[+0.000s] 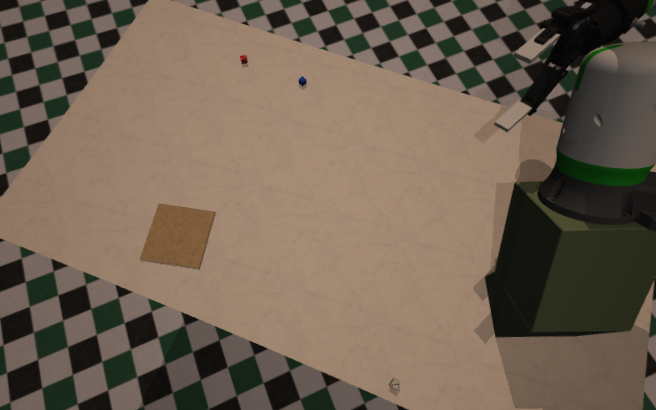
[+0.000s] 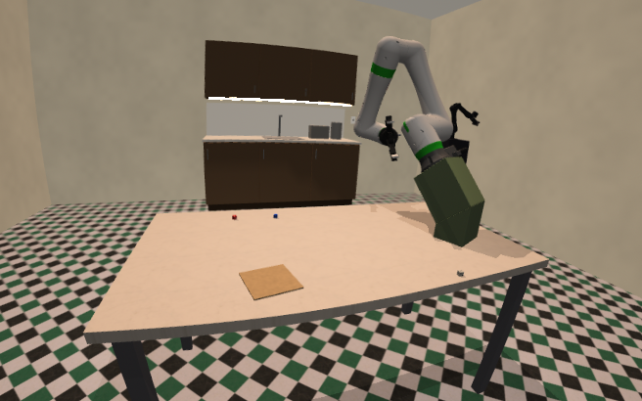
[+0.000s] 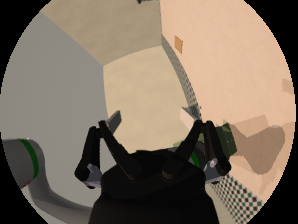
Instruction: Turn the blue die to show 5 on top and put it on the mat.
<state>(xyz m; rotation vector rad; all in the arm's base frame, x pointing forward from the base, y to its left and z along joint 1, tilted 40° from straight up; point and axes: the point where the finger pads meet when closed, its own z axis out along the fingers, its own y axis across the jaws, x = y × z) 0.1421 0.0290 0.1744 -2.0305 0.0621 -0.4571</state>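
The red die lies 650 mm ahead of my hand, 370 mm below it and 110 mm to the right of it. The rest, counted from my hand: brown mat 530 mm ahead, 400 mm to the left, 370 mm below; then white die 470 mm to the left, 370 mm below, 50 mm behind; then blue die 470 mm ahead, 370 mm below, 120 mm to the right.
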